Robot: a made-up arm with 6 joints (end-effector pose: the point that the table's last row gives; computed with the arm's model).
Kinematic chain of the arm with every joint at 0, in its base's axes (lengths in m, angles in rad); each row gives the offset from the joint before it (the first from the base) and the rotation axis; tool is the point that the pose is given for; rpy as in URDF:
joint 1: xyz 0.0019 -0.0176 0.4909 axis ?
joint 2: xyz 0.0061 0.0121 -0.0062 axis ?
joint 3: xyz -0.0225 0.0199 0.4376 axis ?
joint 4: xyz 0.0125 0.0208 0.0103 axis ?
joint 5: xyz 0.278 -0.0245 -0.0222 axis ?
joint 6: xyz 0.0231 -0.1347 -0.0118 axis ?
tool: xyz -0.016 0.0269 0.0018 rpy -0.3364 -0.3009 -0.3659
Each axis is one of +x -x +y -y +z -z.
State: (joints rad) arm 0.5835 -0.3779 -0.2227 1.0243 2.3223 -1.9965
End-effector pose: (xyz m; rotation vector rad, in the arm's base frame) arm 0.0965 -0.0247 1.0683 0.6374 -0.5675 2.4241
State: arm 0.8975 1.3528 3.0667 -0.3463 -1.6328 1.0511
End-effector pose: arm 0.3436 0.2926 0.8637 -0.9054 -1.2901 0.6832
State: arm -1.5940 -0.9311 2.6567 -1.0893 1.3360 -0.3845
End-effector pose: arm 0.0214 0.6543 0.7068 -0.1382 -1.7624 2.5745
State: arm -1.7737 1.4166 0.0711 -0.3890 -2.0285 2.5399
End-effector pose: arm -0.1890 -0.4097 0.3027 0.3315 -0.2354 0.5579
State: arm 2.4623 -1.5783 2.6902 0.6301 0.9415 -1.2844
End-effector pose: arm 0.4134 -0.2525 0.1629 -1.2133 0.9618 1.7909
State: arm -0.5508 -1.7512 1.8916 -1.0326 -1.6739 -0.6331
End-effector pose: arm -0.6239 0.3754 0.3509 -0.9356 -1.6715 0.1485
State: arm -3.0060 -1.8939 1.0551 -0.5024 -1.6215 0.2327
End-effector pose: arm 0.6447 0.1203 0.4539 2.2647 -0.5681 1.8427
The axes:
joint 1: +z
joint 2: +y
joint 3: -y
joint 4: -x
joint 5: -y
joint 6: -x

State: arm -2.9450 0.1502 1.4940 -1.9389 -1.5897 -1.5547
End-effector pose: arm -0.2101 -0.2007 1.1894 1.3512 -0.5877 -1.2664
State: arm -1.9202 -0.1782 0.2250 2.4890 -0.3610 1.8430
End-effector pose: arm 0.1040 -0.1667 1.1683 0.6602 -1.8756 -1.4292
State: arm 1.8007 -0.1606 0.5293 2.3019 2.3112 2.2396
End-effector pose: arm -0.1825 0.0080 1.2159 -1.3916 1.2146 1.5045
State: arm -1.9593 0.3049 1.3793 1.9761 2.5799 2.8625
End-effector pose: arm 0.0803 -0.1560 1.2546 0.4980 0.9779 -0.8282
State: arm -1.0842 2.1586 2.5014 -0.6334 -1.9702 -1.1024
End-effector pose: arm 0.2878 -0.6586 0.2627 1.3278 1.3835 -1.0406
